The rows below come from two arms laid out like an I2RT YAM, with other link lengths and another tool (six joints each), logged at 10 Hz.
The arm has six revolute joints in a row. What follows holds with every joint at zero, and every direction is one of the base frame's.
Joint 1 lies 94.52 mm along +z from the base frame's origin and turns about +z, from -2.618 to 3.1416 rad.
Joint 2 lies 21.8 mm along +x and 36.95 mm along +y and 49.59 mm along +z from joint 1 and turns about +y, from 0 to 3.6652 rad.
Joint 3 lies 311.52 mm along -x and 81.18 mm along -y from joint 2 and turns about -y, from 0 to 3.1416 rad.
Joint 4 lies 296.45 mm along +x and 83.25 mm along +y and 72.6 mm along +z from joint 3 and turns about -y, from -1.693 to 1.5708 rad.
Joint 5 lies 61.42 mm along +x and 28.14 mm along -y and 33.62 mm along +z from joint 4 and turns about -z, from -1.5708 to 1.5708 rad.
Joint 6 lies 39.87 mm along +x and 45.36 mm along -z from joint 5 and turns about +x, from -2.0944 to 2.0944 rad.
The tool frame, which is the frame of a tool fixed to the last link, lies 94 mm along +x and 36 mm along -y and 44 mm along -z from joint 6; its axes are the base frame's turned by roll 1.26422, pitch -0.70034 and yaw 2.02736 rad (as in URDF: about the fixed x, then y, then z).
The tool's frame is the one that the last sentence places.
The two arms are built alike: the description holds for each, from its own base.
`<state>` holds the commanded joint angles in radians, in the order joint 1, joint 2, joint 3, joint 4, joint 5, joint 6, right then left.
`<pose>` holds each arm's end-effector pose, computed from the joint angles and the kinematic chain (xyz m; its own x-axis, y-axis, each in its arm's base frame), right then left.
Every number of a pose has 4 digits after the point.
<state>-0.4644 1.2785 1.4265 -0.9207 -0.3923 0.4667 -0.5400 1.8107 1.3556 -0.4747 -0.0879 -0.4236</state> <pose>0.2941 -0.0907 0.3773 0.3494 0.0146 0.9368 0.0552 -0.9985 -0.0051 0.4002 -0.2726 0.1998 0.4385 0.7369 0.5144 0.4987 -0.6757 0.5428</pose>
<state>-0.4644 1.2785 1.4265 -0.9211 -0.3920 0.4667 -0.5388 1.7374 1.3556 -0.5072 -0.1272 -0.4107</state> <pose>0.2940 -0.0907 0.3772 0.3499 0.0145 0.9367 0.0550 -0.9985 -0.0051 0.3943 -0.2617 0.2287 0.3988 0.7363 0.5466 0.4793 -0.6755 0.5603</pose>
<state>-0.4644 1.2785 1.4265 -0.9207 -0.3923 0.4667 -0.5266 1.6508 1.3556 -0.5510 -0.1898 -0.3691</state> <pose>0.2941 -0.0907 0.3773 0.3494 0.0146 0.9368 0.0552 -0.9985 -0.0051 0.3877 -0.2398 0.2601 0.3435 0.7180 0.6054 0.4552 -0.6911 0.5613</pose>
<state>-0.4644 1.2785 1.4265 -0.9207 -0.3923 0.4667 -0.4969 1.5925 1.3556 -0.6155 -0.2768 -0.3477</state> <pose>0.2941 -0.0907 0.3773 0.3494 0.0146 0.9368 0.0552 -0.9985 -0.0051 0.3844 -0.2079 0.2764 0.2745 0.6927 0.6669 0.4892 -0.6977 0.5233</pose>
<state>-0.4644 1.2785 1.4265 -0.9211 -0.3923 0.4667 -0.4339 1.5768 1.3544 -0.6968 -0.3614 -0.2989</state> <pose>0.2940 -0.0906 0.3772 0.3498 0.0144 0.9367 0.0552 -0.9985 -0.0053 0.3850 -0.1630 0.2731 0.2429 0.6279 0.7394 0.5607 -0.7129 0.4212</pose>
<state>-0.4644 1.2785 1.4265 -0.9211 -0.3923 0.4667 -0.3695 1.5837 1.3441 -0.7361 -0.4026 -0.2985</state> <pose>0.2940 -0.0906 0.3772 0.3498 0.0144 0.9367 0.0552 -0.9985 -0.0053 0.3887 -0.1293 0.2633 0.2177 0.6082 0.7633 0.6374 -0.6809 0.3607</pose>
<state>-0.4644 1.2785 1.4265 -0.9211 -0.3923 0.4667 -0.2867 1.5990 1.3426 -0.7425 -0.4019 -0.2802</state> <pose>0.2940 -0.0906 0.3772 0.3498 0.0144 0.9367 0.0552 -0.9985 -0.0053 0.3976 -0.0961 0.2561 0.1960 0.6086 0.7689 0.6916 -0.6417 0.3315</pose>
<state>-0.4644 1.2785 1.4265 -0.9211 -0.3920 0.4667 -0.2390 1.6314 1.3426 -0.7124 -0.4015 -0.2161</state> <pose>0.2940 -0.0907 0.3772 0.3499 0.0145 0.9367 0.0550 -0.9985 -0.0051 0.4084 -0.0767 0.2447 0.2115 0.5789 0.7875 0.6959 -0.6549 0.2945</pose>
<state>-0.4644 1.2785 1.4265 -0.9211 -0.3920 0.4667 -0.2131 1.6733 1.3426 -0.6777 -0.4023 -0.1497</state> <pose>0.2940 -0.0907 0.3772 0.3499 0.0145 0.9367 0.0550 -0.9985 -0.0051 0.4183 -0.0654 0.2297 0.2454 0.5413 0.8043 0.6858 -0.6833 0.2506</pose>
